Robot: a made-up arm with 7 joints. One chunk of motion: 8 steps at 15 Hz.
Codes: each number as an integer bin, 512 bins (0 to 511) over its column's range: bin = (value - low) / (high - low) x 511, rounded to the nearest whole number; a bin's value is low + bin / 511 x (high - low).
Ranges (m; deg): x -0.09..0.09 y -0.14..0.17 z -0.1..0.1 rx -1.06..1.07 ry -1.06..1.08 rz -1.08..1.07
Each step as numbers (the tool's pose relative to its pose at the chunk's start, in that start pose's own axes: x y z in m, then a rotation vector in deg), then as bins.
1 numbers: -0.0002 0.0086 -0.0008 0.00 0.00 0.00
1 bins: 255 245 253 254 253 257
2 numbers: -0.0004 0.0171 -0.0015 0.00 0.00 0.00
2 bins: 254 259 252 254 253 257
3 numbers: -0.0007 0.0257 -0.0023 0.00 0.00 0.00
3 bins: 254 273 250 254 253 257
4 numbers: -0.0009 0.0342 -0.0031 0.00 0.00 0.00
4 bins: 253 287 248 254 253 257
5 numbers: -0.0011 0.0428 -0.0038 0.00 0.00 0.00
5 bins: 252 301 246 254 253 257
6 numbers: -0.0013 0.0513 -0.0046 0.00 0.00 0.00
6 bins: 252 315 244 254 253 257
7 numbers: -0.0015 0.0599 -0.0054 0.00 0.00 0.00
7 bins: 251 330 242 254 253 257
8 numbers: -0.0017 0.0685 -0.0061 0.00 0.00 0.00
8 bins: 251 344 240 254 253 257
